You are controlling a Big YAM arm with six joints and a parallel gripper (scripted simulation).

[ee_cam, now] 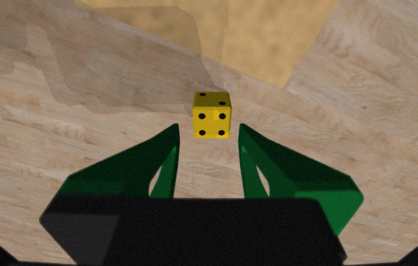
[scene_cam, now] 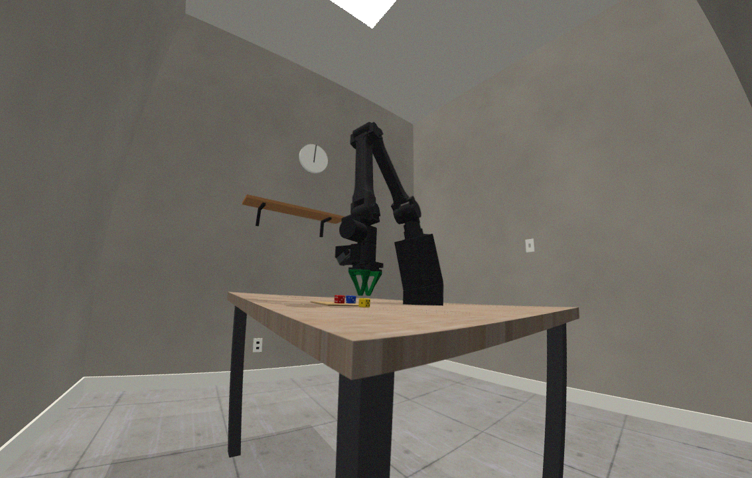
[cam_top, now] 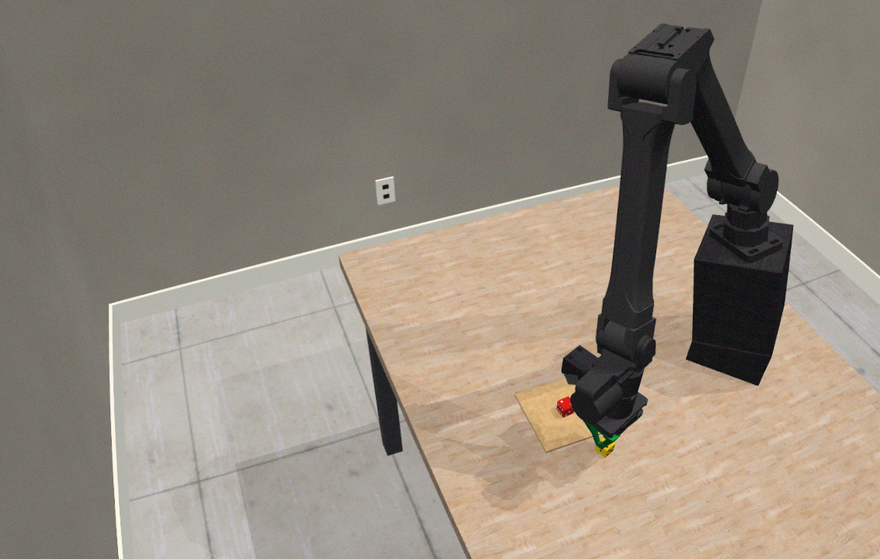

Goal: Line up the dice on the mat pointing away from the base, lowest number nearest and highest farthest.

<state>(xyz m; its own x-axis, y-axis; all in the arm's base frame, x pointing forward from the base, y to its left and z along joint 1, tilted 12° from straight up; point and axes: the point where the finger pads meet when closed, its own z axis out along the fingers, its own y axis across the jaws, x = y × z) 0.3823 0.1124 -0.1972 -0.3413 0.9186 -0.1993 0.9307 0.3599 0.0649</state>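
The yellow die lies 30 mm below my hand. From my hand the other things lie so: blue die: 20 mm behind, 110 mm to the right, 30 mm below; then red die: 20 mm ahead, 110 mm to the right, 30 mm below; then tan mat: 20 mm ahead, 110 mm to the right, 40 mm below.
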